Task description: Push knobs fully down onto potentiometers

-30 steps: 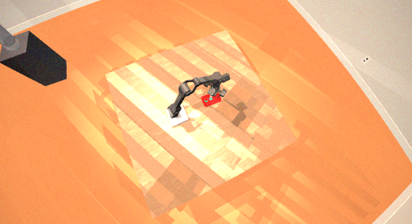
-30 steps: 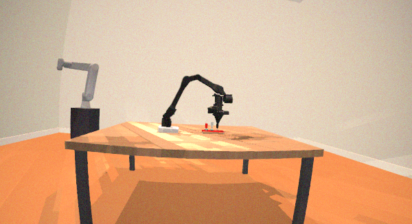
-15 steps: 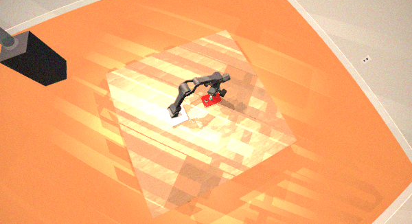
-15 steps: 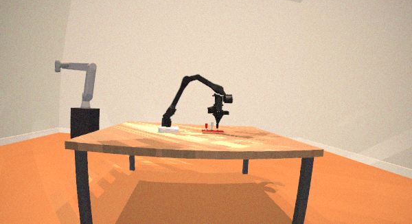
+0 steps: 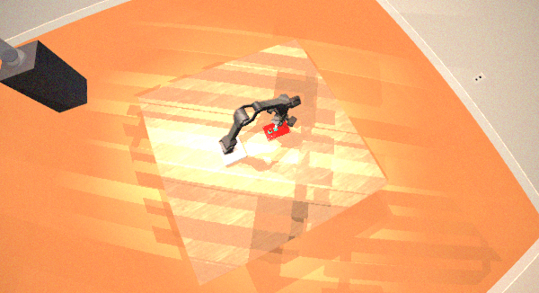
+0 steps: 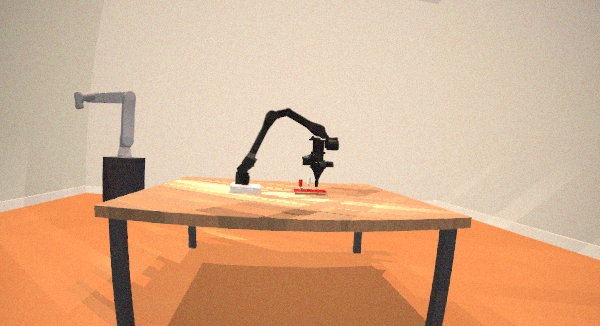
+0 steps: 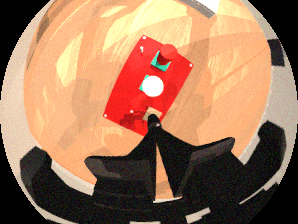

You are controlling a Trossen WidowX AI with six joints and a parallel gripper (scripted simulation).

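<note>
Now: gripper tip 10 mm above the black knob. From my gripper tip the other things lie so: red knob (80 mm behind, 30 mm to the right, 20 mm below).
</note>
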